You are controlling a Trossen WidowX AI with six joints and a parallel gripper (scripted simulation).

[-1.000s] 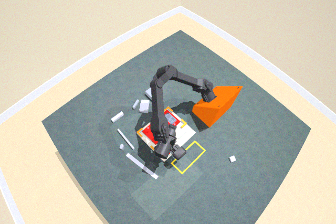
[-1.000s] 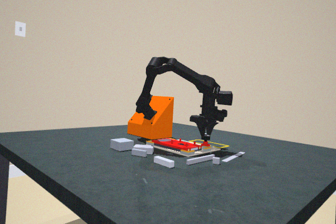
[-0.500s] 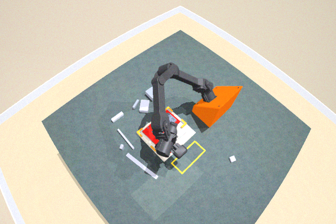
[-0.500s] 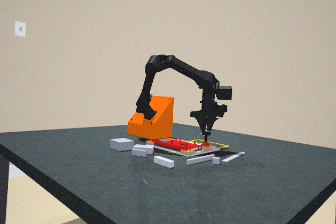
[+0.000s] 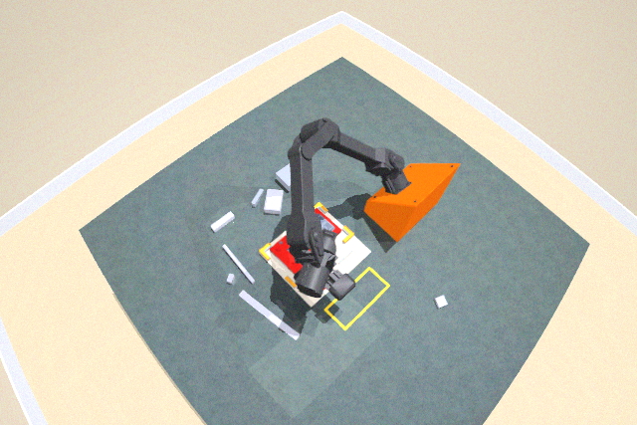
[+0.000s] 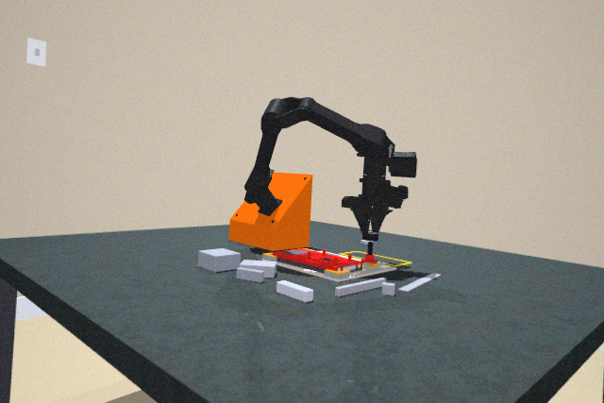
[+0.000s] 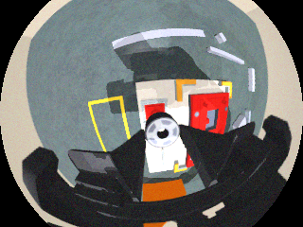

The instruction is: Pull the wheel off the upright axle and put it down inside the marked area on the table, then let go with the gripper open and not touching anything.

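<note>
Right now my gripper tip is 40 mm above the dark axle. From my gripper tip the other things lie so: grey wheel: right at my gripper tip.
</note>
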